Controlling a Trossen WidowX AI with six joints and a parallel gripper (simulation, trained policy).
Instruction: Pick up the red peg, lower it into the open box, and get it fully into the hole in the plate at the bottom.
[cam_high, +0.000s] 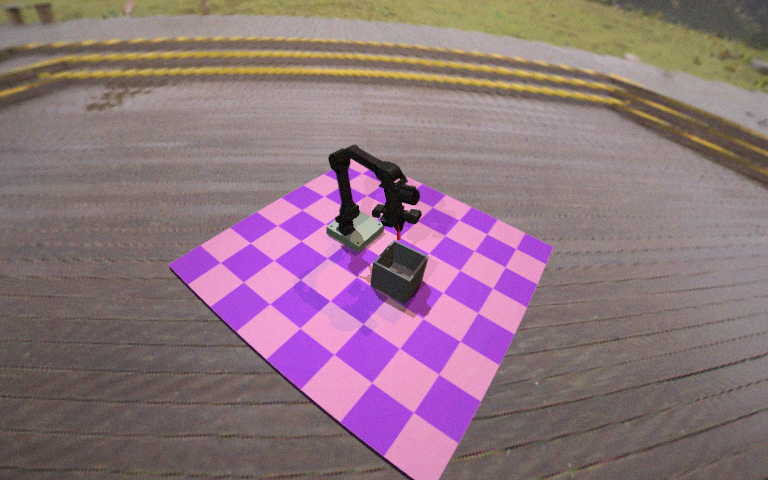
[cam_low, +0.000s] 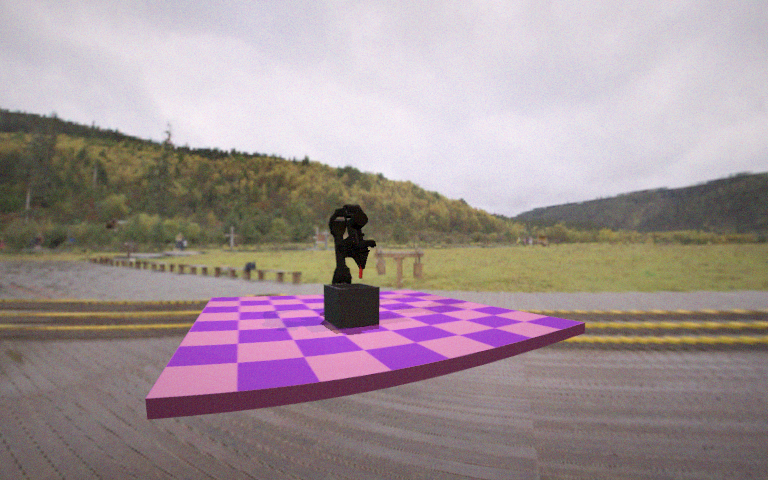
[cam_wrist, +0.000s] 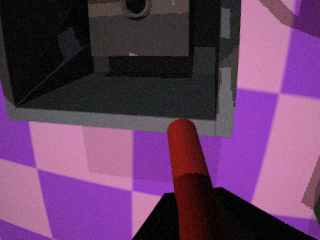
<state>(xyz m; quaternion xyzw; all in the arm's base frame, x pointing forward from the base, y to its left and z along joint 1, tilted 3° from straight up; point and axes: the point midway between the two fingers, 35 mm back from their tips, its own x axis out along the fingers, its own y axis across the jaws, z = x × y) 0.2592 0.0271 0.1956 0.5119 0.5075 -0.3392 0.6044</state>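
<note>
My gripper tip is now 80 mm short of the pale plate, 70 mm to the left of it and 150 mm above it. Also, from my gripper tip: red peg 10 mm to the right.
</note>
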